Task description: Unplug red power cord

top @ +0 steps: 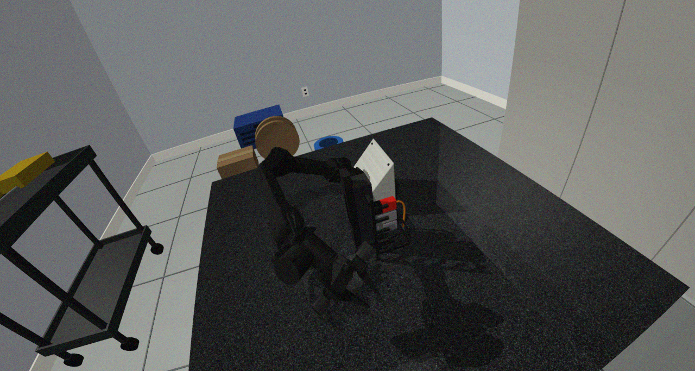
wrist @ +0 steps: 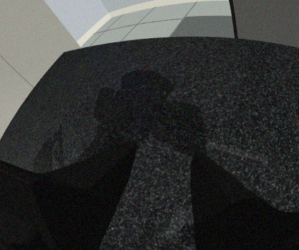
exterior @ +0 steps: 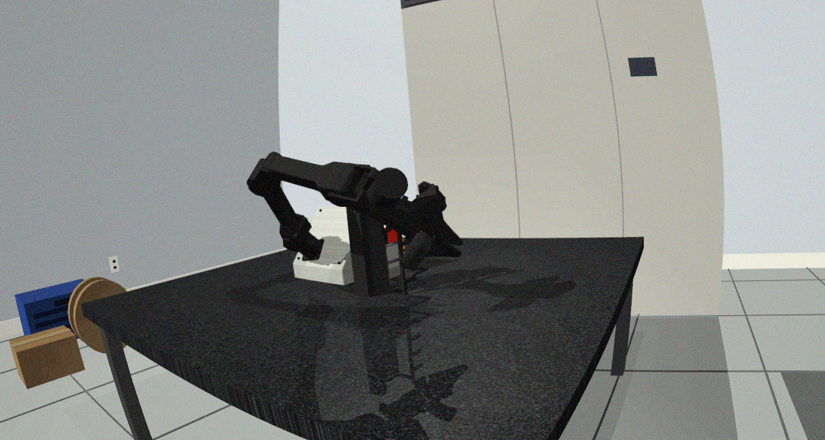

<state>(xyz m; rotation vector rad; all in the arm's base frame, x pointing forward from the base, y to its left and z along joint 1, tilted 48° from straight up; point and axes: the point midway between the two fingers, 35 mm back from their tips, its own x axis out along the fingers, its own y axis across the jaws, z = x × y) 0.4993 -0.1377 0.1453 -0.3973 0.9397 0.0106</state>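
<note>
My gripper tip is 260 mm past the red plug, 160 mm to the right of it and 10 mm below it. The rest, counted from my gripper tip: black power strip 280 mm behind, 90 mm to the left, 10 mm below.
</note>
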